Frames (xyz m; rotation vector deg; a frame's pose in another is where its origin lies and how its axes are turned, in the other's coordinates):
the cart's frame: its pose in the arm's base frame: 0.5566 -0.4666 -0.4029 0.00 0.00 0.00
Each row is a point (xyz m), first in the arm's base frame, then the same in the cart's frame.
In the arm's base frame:
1: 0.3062 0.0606 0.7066
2: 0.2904 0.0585 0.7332
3: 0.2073 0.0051 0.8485
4: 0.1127 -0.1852 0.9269
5: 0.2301 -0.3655 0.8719
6: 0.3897 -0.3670 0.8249
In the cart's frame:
1: -0.2504 0.5272 1.1095
2: -0.2662 0.5251 1.1361
3: -0.3493 0.4717 1.2514
4: -0.4439 0.2814 1.3298
5: -0.3265 0.1011 1.2748
6: -0.1669 0.0996 1.2278

